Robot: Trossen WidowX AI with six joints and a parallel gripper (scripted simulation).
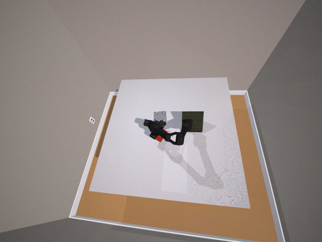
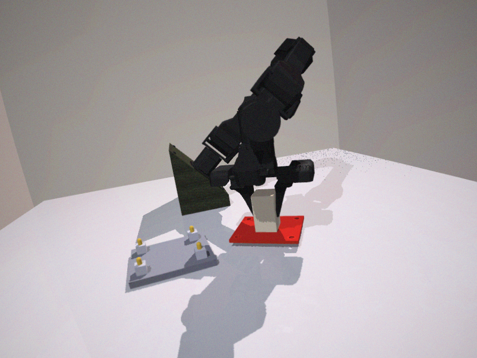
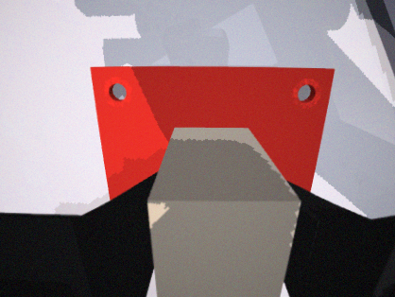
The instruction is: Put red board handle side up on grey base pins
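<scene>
The grey base is 10 mm ahead of my gripper tip, 190 mm to the right of it and 30 mm below it. Round my gripper tip: red board (10 mm below).
</scene>
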